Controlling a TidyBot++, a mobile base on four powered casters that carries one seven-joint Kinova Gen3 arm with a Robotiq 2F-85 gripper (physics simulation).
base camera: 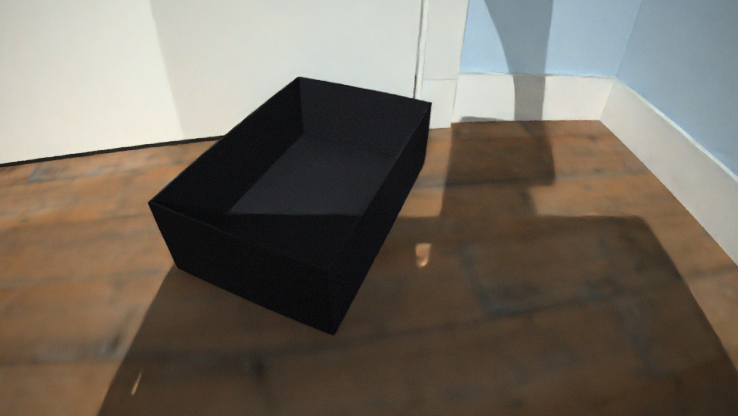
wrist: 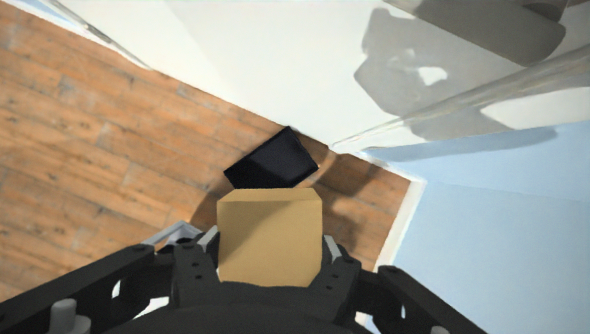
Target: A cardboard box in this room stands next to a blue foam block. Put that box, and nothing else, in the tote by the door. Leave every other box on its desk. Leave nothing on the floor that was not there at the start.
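Frame: origin at the arm's base, x right, y back, z down, level; metres.
Seen in the pictures: gripper, fingertip midpoint: (wrist: pixel 271 245).
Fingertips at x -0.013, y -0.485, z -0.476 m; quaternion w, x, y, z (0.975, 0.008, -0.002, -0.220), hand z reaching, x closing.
Note:
A point is followed by its place in that frame.
The black tote (base camera: pixel 253 268) @(x -0.098, y -0.336, z 0.333 m) (wrist: pixel 270 162) @(x -0.082, y -0.502, z 0.394 m) stands upright on the floor close to the white door. It is open at the top, and the part of its inside that shows holds no box. My gripper (wrist: pixel 271 245) @(x -0.013, y -0.485, z -0.476 m) is shut on a tan cardboard box (wrist: pixel 270 240) @(x -0.018, y -0.492, z -0.492 m), with one finger on each side. In the wrist view the box is held high above the floor, and its far edge covers the near edge of the tote. The box does not show in the base view. The blue foam block shows in neither view.
The white door (base camera: pixel 93 67) @(x -0.391, y -0.619, z 0.245 m) (wrist: pixel 260 65) @(x -0.153, y -0.653, z -0.210 m) stands behind the tote. Blue walls (base camera: pixel 687 67) @(x 0.498, y -0.619, z 0.221 m) (wrist: pixel 500 225) @(x 0.490, y -0.675, z -0.055 m) with white baseboards (base camera: pixel 666 149) @(x 0.491, y -0.575, z 0.346 m) meet in a corner at the right. A grey-white part of the base (wrist: pixel 182 227) @(x -0.226, y -0.138, z 0.281 m) shows at the lower left of the wrist view. Shadows lie on the wooden floor (base camera: pixel 77 310) @(x -0.315, y -0.316, z 0.397 m).

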